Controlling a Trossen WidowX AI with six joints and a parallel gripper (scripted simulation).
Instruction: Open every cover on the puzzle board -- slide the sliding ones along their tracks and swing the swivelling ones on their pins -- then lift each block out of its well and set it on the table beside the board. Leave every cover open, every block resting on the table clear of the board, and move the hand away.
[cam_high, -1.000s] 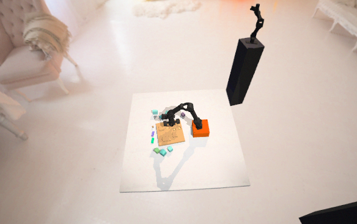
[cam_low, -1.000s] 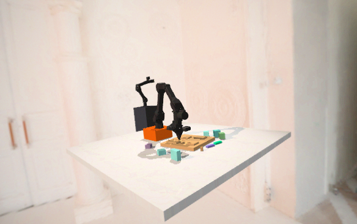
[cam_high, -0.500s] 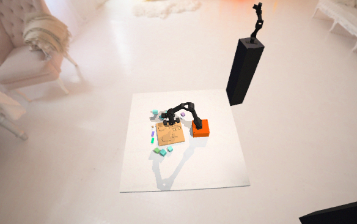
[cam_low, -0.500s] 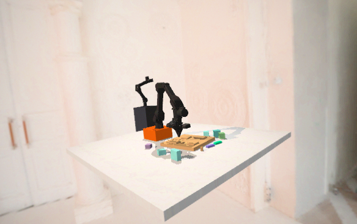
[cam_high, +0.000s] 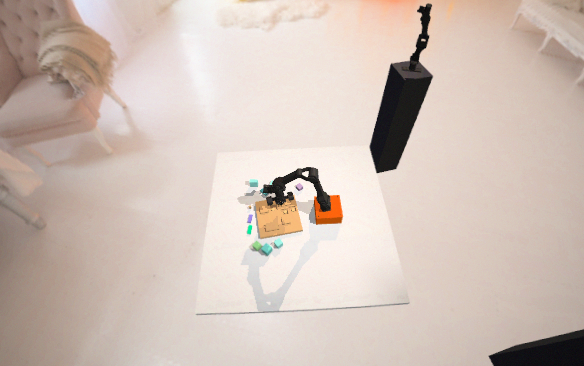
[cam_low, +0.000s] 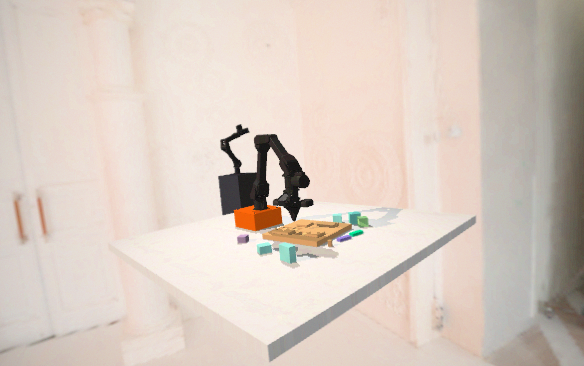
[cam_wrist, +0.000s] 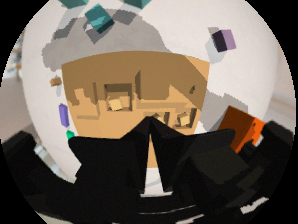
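The tan puzzle board is 5 cm below my gripper tip, 5 cm ahead of it and 4 cm to the left of it. Round my gripper tip: purple bar: 23 cm ahead, 6 cm below, 2 cm to the left; green bar: 25 cm ahead, 11 cm to the left, 6 cm below; purple block: 18 cm behind, 15 cm to the right, 5 cm below.
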